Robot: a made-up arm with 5 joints. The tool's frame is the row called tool. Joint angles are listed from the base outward. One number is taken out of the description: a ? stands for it. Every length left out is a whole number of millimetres.
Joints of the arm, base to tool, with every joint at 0 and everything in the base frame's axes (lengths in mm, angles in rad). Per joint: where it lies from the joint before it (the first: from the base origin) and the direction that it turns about. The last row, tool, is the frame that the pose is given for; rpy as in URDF.
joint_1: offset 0 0 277 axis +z
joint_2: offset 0 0 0 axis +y
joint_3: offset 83 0 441 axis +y
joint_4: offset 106 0 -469 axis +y
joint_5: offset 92 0 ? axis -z
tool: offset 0 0 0 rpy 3.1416 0 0
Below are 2 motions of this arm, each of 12 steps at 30 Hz.
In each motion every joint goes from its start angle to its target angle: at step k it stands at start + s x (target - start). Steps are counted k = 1, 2, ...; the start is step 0. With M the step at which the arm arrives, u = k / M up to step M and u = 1 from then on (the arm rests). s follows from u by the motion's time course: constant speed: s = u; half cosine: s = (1 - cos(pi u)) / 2; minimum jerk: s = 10 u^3 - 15 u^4 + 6 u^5.
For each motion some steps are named. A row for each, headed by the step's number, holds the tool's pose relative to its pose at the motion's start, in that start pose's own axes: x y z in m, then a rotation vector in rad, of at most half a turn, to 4 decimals.
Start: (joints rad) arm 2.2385 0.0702 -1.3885 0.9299 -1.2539
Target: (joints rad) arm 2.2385 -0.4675 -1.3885 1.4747 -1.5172
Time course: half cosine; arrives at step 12
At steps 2, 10, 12:
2: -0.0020 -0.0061 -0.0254 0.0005 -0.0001 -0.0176
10: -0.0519 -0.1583 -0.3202 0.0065 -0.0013 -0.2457
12: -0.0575 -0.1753 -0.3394 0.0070 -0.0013 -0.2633

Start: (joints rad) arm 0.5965 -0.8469 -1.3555 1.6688 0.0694
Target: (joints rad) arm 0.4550 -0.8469 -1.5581 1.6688 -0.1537
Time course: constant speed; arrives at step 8
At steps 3, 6, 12:
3: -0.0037 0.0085 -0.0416 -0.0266 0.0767 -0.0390
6: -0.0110 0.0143 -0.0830 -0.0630 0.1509 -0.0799
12: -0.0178 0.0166 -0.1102 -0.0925 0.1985 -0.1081

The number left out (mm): -118
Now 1 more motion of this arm.
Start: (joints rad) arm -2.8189 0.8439 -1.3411 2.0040 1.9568
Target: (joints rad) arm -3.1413 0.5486 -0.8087 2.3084 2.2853
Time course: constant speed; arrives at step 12
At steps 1, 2, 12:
1: 0.0178 0.0030 0.0170 -0.0520 -0.0072 0.0285
2: 0.0348 0.0065 0.0345 -0.1042 -0.0130 0.0557
12: 0.1573 0.0701 0.2248 -0.6261 0.0084 0.2507

